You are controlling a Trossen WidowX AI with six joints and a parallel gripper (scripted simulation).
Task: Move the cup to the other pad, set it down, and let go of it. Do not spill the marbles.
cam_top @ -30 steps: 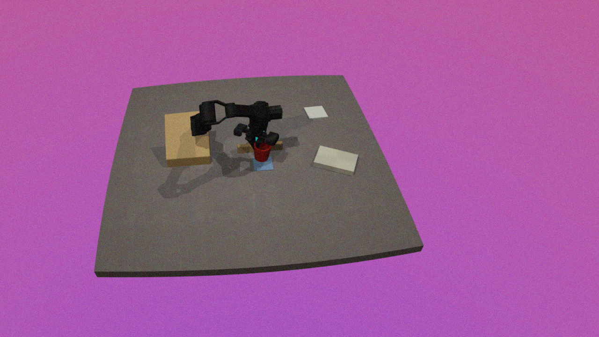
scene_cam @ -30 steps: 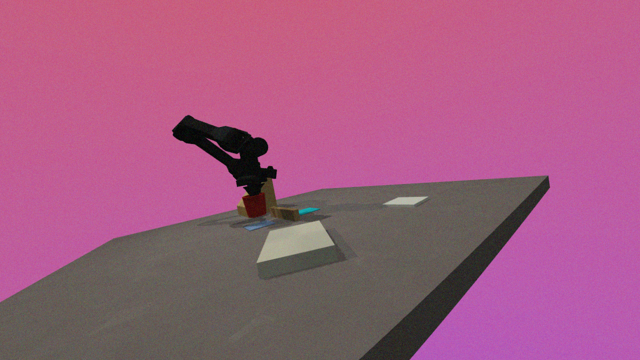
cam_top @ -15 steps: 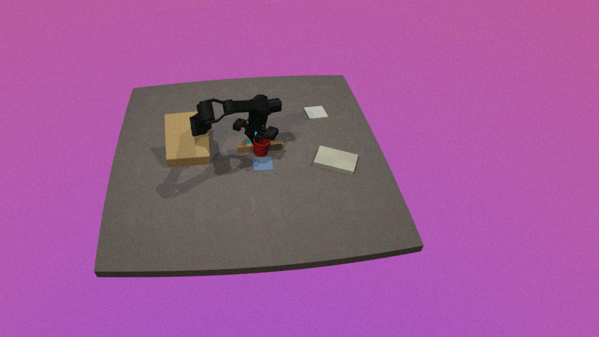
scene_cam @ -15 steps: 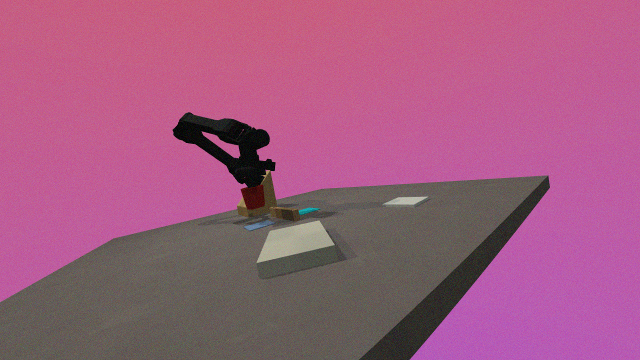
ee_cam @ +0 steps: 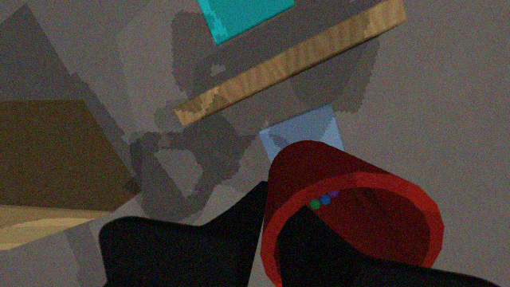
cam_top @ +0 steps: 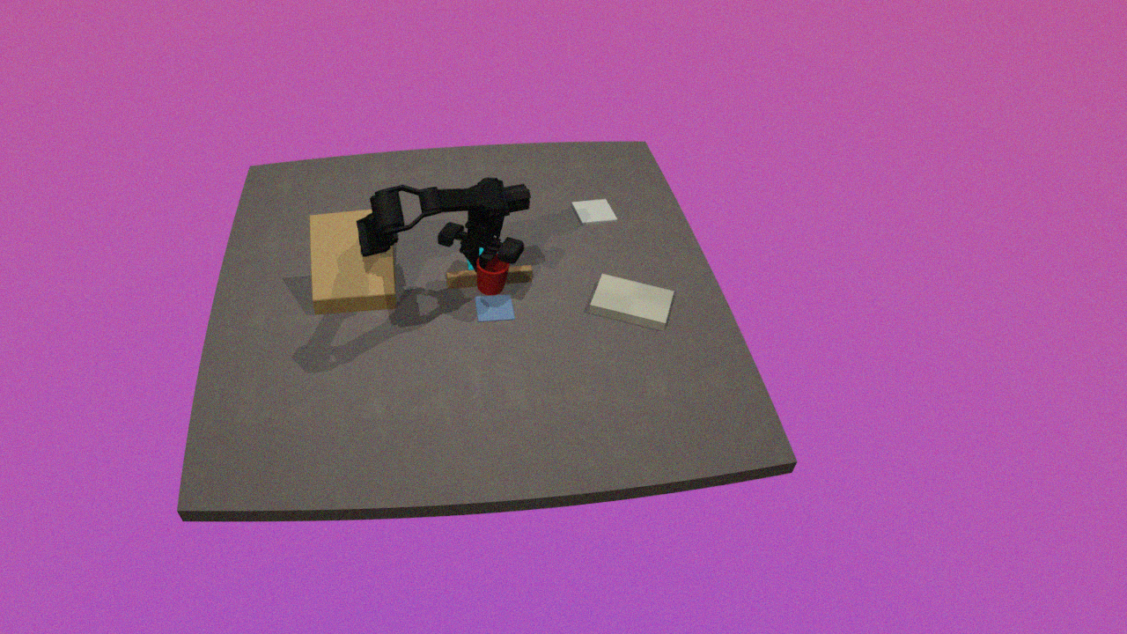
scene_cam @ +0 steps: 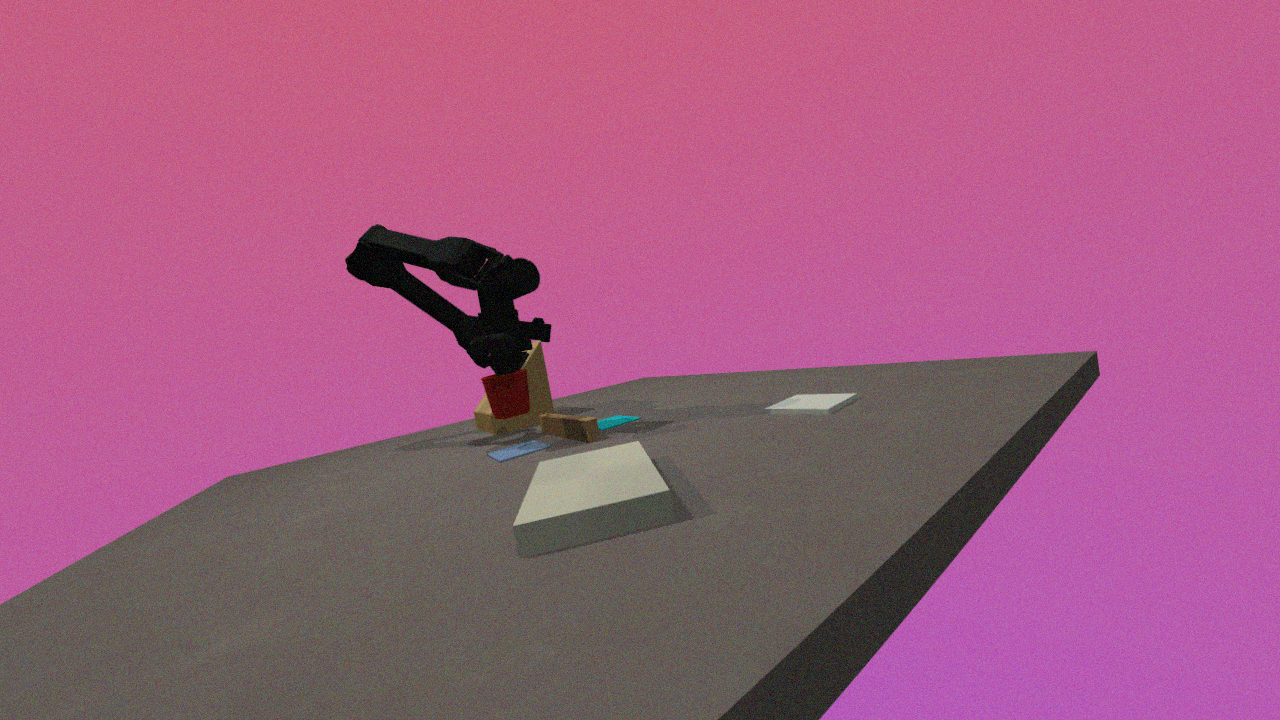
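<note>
The cyan pad lies 16 cm to the left of my gripper tip, 10 cm below it and 3 cm ahead of it. Also, from my gripper tip: red cup 3 cm ahead, 2 cm to the right; then white tile 36 cm ahead, 33 cm to the left, 9 cm below; then wooden bar 9 cm below, 7 cm to the left, 3 cm ahead.
</note>
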